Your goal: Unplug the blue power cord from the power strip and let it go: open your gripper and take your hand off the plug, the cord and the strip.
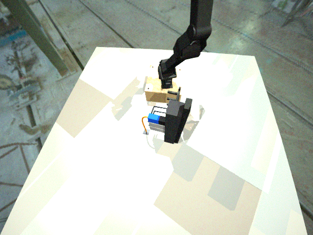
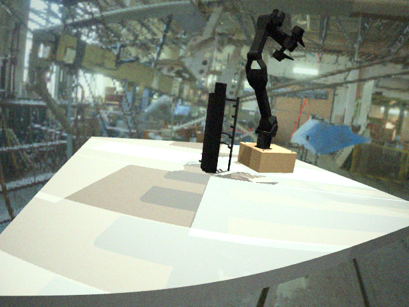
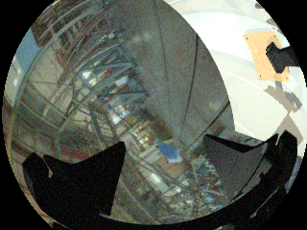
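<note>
My gripper tip is 390 mm short of the blue plug, 380 mm above it and 110 mm to the left of it. Round my gripper tip: thin black rack (430 mm below, 330 mm ahead, 20 mm to the right); dark power strip (430 mm below, 410 mm ahead, 40 mm to the right).
</note>
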